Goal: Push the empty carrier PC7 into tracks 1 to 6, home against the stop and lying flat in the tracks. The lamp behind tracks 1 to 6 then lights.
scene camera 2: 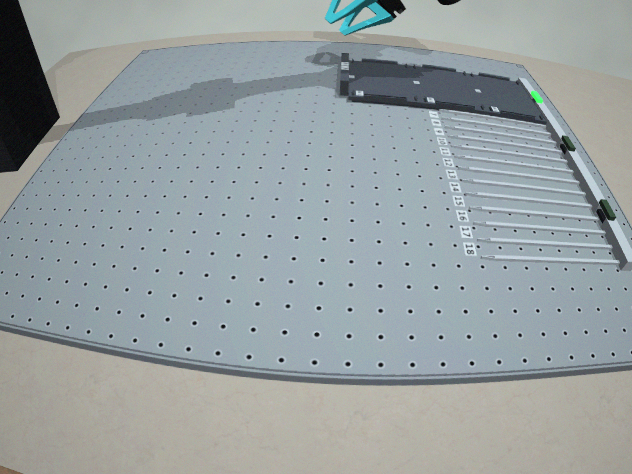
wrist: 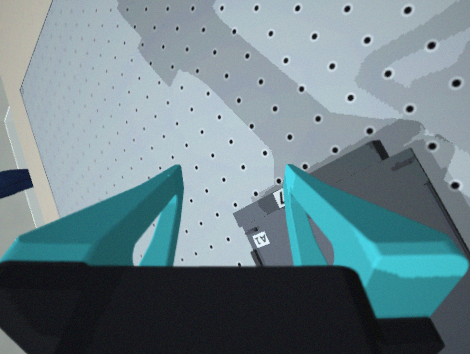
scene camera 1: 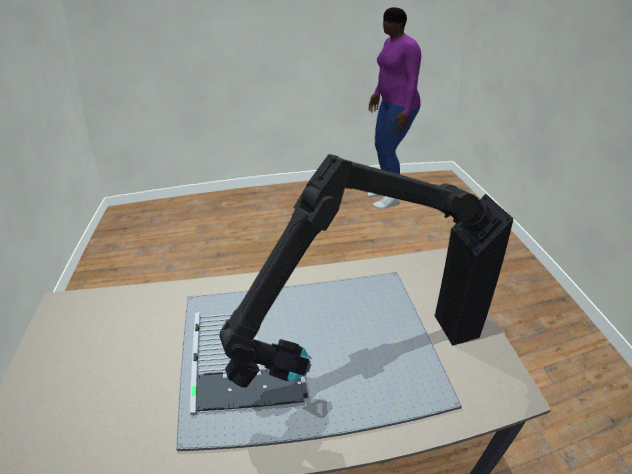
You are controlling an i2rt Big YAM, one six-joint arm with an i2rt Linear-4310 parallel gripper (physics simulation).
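Places are measured from the arm's base along level axes (x ahead, y left, z up), in metres.
Pixels of known places: gripper, fingertip midpoint: (scene camera 2: 335, 27) (wrist: 233, 176); arm's base, link origin: (scene camera 1: 481, 222).
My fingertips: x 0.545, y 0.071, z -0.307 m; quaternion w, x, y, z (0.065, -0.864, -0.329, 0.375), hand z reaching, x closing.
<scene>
Ahead of a thing's pixels: the offset from my fingertips to its top centre. "spot": to the spot under its first point. Level surfaces: height alone.
The dark grey carrier PC7 @(0.171 m ahead, 0.031 m right, 0.062 m down) (scene camera 1: 250, 393) (scene camera 2: 444, 91) (wrist: 350, 200) lies flat over tracks 1 to 6, its far end against the white stop rail @(spot: 0.320 m ahead, 0.146 m right, 0.076 m down) (scene camera 1: 195, 367) (scene camera 2: 581, 165). No gap shows between them. The lamp @(0.334 m ahead, 0.054 m right, 0.070 m down) (scene camera 1: 193, 390) (scene camera 2: 537, 96) behind these tracks is lit bright green. My gripper (scene camera 1: 304, 365) (scene camera 2: 335, 26) (wrist: 233, 176) is open, with nothing between its teal fingers. It hangs above the carrier's near, handle end and does not touch it. In scene camera 1 the arm hides part of the carrier's edge.
Tracks 7 to 18 @(spot: 0.200 m ahead, 0.274 m right, 0.092 m down) (scene camera 2: 525, 194) lie beside the carrier, with number labels at their near ends. Two dark green, unlit lamps (scene camera 1: 195, 357) (scene camera 2: 568, 143) (scene camera 2: 607, 209) sit on the rail. All stand on the perforated grey plate @(0.092 m down) (scene camera 1: 357, 306) (scene camera 2: 255, 244). A person (scene camera 1: 400, 71) stands behind the table.
</scene>
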